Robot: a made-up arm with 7 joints.
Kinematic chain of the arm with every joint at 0, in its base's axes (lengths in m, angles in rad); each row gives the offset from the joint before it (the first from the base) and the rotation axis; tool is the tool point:
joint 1: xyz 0 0 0.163 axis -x
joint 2: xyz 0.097 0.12 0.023 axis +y
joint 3: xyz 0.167 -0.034 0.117 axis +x
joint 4: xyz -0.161 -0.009 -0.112 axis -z
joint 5: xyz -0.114 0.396 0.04 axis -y
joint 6: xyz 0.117 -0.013 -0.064 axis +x
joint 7: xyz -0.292 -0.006 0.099 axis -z
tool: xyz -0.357 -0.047 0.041
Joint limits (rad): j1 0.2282..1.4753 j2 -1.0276..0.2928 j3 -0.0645..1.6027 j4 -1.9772..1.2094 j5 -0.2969..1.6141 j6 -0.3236..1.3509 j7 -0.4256..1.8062
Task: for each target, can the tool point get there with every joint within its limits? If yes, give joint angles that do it. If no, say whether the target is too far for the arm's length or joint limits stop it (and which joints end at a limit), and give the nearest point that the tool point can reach.
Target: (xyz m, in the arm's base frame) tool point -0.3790 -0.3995 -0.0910
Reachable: yes | joints 0.7923 -0.2914 1.1316 -1.6801 0.5972 0.4123 1.5989
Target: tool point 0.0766 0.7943 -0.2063
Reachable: yes | joints 0.4049 0.0402 0.3570 0.7343 0.9658 0.1624 0.5410
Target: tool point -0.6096 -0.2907 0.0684
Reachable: yes | joints 1.1658 -0.3660 1.0408 -0.9213 -0.0493 -0.1536 0.4368
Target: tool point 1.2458 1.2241 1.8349
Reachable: no: too far | nearest point 0.5706 0.5468 0.8820 | short by 1.350 m
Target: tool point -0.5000 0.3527 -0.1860
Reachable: yes | joints 1.0472 -0.0254 1.3908 -0.6310 1.4154 1.0192 1.1656
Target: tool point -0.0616 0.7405 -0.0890
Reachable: yes | joints 0.5098 -0.4162 0.9777 0.7560 1.0565 0.7733 -0.0008
